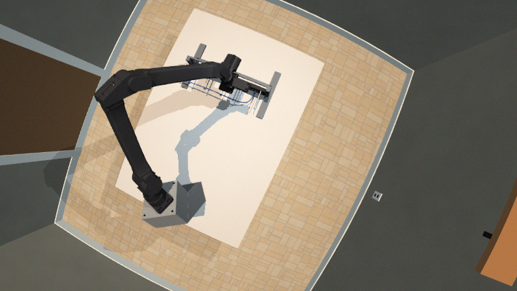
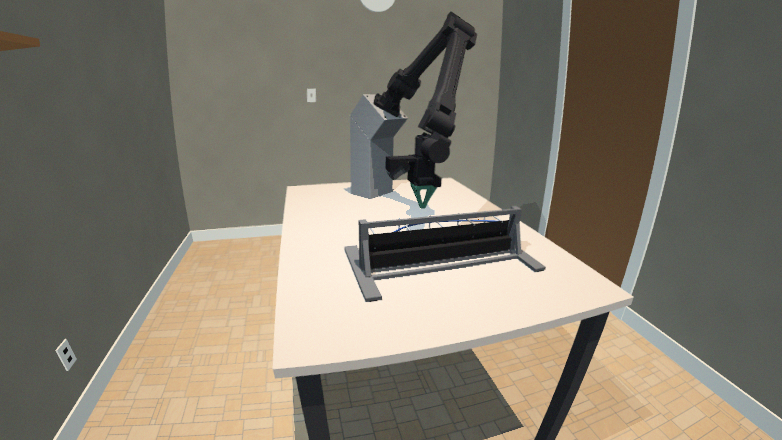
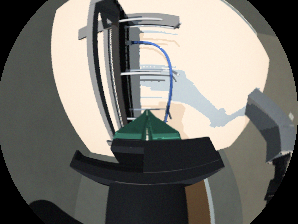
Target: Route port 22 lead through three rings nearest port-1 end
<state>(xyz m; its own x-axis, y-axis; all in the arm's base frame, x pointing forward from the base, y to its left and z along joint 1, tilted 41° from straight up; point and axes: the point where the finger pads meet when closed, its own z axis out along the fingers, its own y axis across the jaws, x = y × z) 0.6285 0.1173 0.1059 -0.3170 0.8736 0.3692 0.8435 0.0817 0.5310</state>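
My hand is 8 cm above the grey rack, 7 cm to the right of it and 4 cm short of it.
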